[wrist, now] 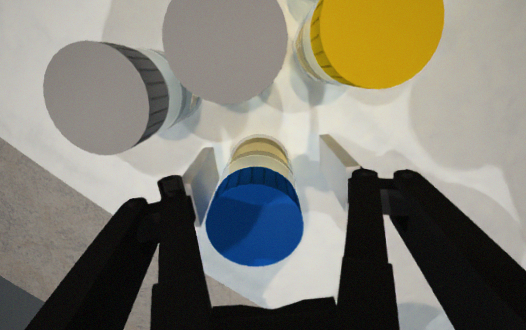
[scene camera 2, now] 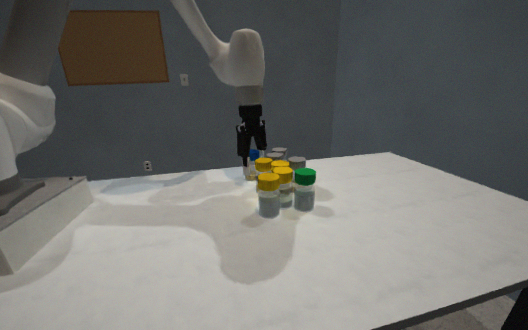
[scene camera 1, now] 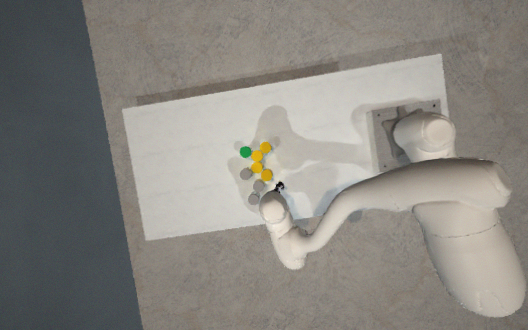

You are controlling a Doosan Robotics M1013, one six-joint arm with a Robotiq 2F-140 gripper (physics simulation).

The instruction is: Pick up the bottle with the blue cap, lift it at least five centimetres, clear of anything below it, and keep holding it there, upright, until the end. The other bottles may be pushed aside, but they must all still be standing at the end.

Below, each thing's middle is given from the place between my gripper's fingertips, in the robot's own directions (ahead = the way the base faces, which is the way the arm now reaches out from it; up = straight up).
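Labels:
Blue-capped bottle (wrist: 254, 219): my hand 2 cm to the right of it, 2 cm below it. Green-capped bottle (scene camera 2: 304, 190): 24 cm to the right of my hand, 6 cm ahead, 2 cm above. Nearest to my hand of the things named here, going by their middles: the blue-capped bottle.

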